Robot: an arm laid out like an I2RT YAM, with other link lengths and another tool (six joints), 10 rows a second.
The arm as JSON. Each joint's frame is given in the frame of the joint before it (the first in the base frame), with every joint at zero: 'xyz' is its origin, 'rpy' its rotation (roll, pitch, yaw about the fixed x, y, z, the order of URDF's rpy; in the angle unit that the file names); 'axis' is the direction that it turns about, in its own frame. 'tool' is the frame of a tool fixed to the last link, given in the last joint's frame.
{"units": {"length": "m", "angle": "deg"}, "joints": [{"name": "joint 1", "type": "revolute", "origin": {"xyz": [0.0, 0.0, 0.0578], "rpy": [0.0, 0.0, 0.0]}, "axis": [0.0, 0.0, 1.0]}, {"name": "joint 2", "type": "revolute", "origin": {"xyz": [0.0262, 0.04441, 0.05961], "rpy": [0.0, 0.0, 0.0]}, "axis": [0.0, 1.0, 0.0]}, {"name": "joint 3", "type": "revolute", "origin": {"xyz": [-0.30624, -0.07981, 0.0], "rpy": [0.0, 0.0, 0.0]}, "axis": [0.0, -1.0, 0.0]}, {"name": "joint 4", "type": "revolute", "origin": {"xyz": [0.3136, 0.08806, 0.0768], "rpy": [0.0, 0.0, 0.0]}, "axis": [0.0, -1.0, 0.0]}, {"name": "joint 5", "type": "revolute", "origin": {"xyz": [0.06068, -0.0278, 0.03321], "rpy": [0.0, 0.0, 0.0]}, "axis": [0.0, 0.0, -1.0]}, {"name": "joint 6", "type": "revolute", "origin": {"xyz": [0.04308, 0.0, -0.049], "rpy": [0.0, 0.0, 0.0]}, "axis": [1.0, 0.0, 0.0]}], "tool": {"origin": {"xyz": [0.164, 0.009, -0.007], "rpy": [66.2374, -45.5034, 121.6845]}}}
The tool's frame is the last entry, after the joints.
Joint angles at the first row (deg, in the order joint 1, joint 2, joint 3, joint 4, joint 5, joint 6):
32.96 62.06 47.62 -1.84 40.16 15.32
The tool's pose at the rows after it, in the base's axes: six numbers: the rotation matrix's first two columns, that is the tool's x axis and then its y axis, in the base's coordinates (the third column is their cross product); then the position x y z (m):
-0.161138 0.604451 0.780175 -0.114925 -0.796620 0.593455 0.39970 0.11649 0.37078
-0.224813 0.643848 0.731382 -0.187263 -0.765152 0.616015 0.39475 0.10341 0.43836
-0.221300 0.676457 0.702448 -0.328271 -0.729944 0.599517 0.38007 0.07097 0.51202
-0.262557 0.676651 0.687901 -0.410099 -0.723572 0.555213 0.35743 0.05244 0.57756
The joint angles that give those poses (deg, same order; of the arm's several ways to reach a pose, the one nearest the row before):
31.91 59.33 53.07 -2.02 44.20 9.07
30.85 58.19 59.21 -0.80 44.48 1.72
29.71 58.27 67.64 -0.70 49.37 -3.74
29.53 58.01 75.30 -0.61 50.80 -7.55

